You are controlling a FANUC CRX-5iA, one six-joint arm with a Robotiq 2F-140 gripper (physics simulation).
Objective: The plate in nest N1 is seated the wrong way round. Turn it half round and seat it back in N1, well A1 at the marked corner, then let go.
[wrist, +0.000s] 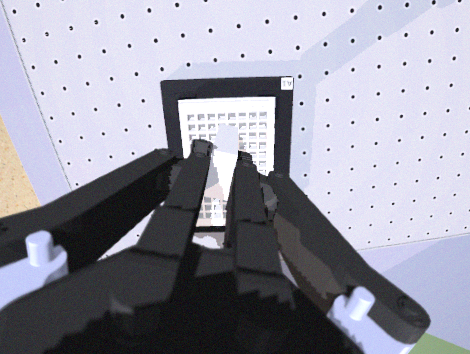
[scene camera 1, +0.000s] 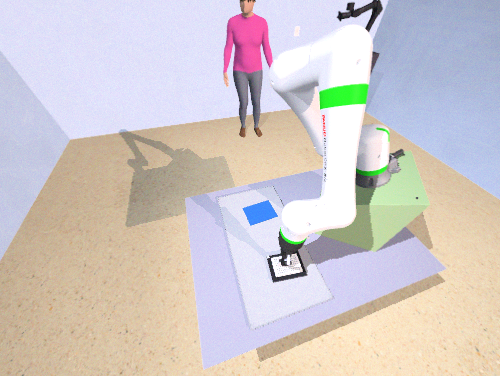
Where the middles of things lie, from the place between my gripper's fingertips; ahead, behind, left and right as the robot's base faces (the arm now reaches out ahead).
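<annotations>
The black nest (wrist: 232, 87) is 40 mm below my hand, 30 mm behind it and 10 mm to the left of it. As for the white well plate (wrist: 254, 116), my hand is 10 mm to the right of it and 30 mm above it, and it is also 30 mm past that plate.
</annotations>
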